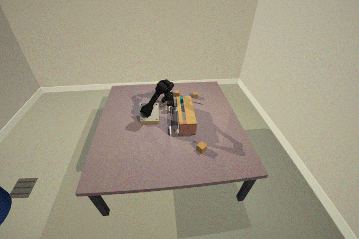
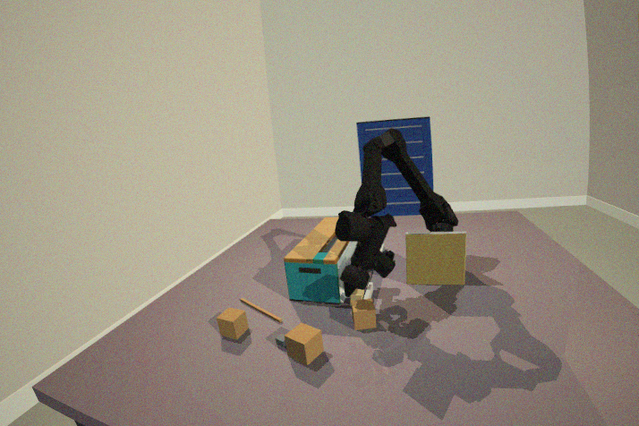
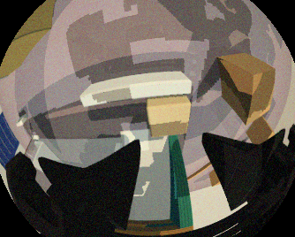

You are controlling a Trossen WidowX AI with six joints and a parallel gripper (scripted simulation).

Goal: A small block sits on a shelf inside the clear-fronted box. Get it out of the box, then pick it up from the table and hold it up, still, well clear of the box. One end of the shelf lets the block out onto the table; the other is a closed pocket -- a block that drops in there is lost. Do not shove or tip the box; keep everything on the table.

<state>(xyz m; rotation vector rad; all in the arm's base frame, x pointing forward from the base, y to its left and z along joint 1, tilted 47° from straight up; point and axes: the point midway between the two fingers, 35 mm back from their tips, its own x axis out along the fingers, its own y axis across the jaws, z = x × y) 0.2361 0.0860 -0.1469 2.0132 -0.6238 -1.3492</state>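
Right now my gripper tip is 20 mm past the tan block and 20 mm above it. Also, from my gripper tip: cube (170 mm ahead, 540 mm to the right, 10 mm below); thin stick (230 mm ahead, 70 mm to the left, 30 mm below); box (50 mm ahead, 180 mm to the right, 30 mm above).
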